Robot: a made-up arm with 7 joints. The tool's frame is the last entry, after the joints. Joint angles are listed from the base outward.
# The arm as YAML. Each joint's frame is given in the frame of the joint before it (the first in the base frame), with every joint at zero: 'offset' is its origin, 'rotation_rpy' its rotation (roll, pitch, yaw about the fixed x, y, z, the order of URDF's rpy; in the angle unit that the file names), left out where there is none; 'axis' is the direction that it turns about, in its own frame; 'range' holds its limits. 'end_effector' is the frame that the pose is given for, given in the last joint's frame.
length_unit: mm
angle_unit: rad
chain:
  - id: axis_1
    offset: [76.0, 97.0, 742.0]
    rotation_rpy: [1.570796, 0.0, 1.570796]
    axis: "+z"
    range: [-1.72, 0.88]
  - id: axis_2
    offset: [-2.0, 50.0, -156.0]
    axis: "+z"
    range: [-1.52, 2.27]
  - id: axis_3
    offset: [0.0, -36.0, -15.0]
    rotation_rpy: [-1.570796, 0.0, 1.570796]
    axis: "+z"
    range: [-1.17, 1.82]
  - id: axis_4
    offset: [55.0, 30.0, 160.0]
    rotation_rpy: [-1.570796, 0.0, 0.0]
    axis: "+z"
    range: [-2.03, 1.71]
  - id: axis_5
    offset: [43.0, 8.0, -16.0]
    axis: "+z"
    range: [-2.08, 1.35]
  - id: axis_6
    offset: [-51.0, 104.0, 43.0]
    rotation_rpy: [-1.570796, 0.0, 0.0]
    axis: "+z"
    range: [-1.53, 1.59]
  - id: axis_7
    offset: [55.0, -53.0, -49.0]
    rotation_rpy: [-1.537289, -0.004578, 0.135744]
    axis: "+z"
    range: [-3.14, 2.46]
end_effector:
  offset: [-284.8, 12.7, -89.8]
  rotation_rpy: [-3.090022, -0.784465, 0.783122]
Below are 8 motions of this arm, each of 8 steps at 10 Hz.
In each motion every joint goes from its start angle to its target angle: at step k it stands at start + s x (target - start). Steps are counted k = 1, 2, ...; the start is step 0. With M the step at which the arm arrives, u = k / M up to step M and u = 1 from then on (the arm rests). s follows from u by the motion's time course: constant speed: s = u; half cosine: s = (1 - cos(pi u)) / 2; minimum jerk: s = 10 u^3 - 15 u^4 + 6 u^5.
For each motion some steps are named. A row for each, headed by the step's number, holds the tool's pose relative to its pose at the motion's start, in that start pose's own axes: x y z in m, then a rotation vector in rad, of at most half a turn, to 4 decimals.
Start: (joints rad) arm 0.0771 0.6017 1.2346 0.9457 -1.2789 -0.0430 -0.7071
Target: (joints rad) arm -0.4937 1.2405 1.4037 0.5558 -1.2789 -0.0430 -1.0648
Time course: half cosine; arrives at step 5
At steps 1, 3, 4, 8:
1: -0.0011 0.0022 -0.0028 0.0063 -0.0183 0.0010
3: -0.0087 0.0104 -0.0163 0.0402 -0.1282 0.0084
4: -0.0128 0.0115 -0.0209 0.0539 -0.1786 0.0126
8: -0.0144 0.0114 -0.0225 0.0588 -0.1980 0.0143

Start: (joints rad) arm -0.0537 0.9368 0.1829 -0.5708 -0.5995 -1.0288 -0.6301
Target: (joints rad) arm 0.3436 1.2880 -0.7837 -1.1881 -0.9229 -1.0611 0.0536
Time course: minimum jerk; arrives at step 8
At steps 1, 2, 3, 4, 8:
1: -0.0046 0.0073 -0.0007 -0.0102 -0.0031 -0.0330
2: -0.0248 0.0489 -0.0083 -0.0661 -0.0269 -0.2120
3: -0.0378 0.1317 -0.0420 -0.1782 -0.1066 -0.5566
4: -0.0042 0.2144 -0.1183 -0.3386 -0.2735 -0.9793
8: 0.1485 0.1589 -0.3236 -0.8155 -0.8631 -1.6729

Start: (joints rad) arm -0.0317 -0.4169 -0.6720 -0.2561 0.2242 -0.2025 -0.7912
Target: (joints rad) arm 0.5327 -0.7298 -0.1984 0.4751 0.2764 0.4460 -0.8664
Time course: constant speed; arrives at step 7
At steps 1, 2, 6, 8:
1: 0.0075 -0.0220 0.0074 -0.0498 0.0309 0.0794
2: 0.0144 -0.0390 0.0159 -0.1115 0.0592 0.1469
6: 0.0217 -0.0528 0.0553 -0.4429 0.1622 0.2686
8: 0.0167 -0.0424 0.0638 -0.5369 0.1898 0.2574

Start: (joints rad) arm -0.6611 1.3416 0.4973 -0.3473 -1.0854 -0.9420 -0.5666
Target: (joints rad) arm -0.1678 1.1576 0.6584 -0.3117 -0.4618 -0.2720 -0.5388
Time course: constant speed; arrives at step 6
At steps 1, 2, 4, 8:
1: 0.0093 -0.0169 0.0238 0.0111 0.0960 0.0421
2: 0.0210 -0.0342 0.0474 0.0113 0.1876 0.0871
4: 0.0504 -0.0671 0.0936 -0.0229 0.3566 0.1808
8: 0.0851 -0.0927 0.1396 -0.1050 0.5046 0.2699

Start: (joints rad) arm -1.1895 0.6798 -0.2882 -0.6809 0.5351 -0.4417 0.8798
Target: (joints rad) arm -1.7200 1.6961 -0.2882 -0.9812 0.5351 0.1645 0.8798
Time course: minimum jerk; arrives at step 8
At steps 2, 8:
2: -0.0142 0.0195 -0.0064 0.0147 -0.0185 -0.1008
8: -0.0196 0.2146 0.0115 0.1407 0.0312 -0.9916

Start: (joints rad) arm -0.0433 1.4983 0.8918 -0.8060 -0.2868 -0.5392 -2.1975
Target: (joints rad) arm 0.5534 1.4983 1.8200 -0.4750 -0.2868 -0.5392 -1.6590
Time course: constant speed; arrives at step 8
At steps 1, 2, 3, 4, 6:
1: -0.0467 0.0341 -0.0131 -0.0013 -0.0921 -0.1296
2: -0.0856 0.0726 -0.0282 -0.0108 -0.1878 -0.2534
3: -0.1164 0.1137 -0.0452 -0.0287 -0.2871 -0.3704
4: -0.1390 0.1556 -0.0638 -0.0550 -0.3899 -0.4795
6: -0.1607 0.2351 -0.1050 -0.1325 -0.6044 -0.6704

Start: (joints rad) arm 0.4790 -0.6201 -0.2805 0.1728 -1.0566 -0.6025 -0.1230
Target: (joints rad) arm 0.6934 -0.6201 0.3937 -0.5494 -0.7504 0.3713 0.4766
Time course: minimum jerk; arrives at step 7
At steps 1, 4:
1: -0.0044 0.0063 0.0008 0.0206 0.0123 -0.0269
4: -0.0453 0.1580 0.1233 0.5362 0.4462 -0.6679

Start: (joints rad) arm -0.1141 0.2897 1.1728 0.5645 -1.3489 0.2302 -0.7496
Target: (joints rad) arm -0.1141 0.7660 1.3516 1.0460 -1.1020 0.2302 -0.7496
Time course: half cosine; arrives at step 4
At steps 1, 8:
1: -0.0093 -0.0065 -0.0049 -0.0862 -0.0616 0.0107
8: -0.0789 0.0000 -0.0225 -0.6624 -0.3545 -0.0520

